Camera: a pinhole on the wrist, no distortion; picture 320 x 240 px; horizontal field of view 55.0 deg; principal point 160.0 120.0 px. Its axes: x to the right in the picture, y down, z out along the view. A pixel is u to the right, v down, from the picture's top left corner.
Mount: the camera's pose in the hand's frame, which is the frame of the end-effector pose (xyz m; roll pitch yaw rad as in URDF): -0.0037 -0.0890 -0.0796 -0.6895 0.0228 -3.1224
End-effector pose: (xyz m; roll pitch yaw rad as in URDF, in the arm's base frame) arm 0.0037 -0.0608 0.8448 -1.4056 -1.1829 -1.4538
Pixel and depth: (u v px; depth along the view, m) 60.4 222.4 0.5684
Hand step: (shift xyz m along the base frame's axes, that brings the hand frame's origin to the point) 0.0813 0.5225 0.4057
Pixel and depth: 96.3 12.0 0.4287
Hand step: 0.2732 0.2800 0.1853
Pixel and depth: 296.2 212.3 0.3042
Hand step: -0.0118 0.3923 0.0113
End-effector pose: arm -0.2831 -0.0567 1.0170 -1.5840 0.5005 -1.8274
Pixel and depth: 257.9 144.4 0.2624
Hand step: 0.0941 -0.0799 0.2811
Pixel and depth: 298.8 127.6 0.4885
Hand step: 0.2810 -0.0715 0.4681
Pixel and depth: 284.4 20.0 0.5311
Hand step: 0.4394 -0.0548 0.3649
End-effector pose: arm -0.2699 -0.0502 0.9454 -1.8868 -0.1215 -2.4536
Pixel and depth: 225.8 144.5 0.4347
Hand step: 0.3211 -0.1796 0.2885
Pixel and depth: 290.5 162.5 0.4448
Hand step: 0.3956 -0.1158 0.3079
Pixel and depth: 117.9 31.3 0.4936
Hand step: 0.2658 -0.3829 0.1611
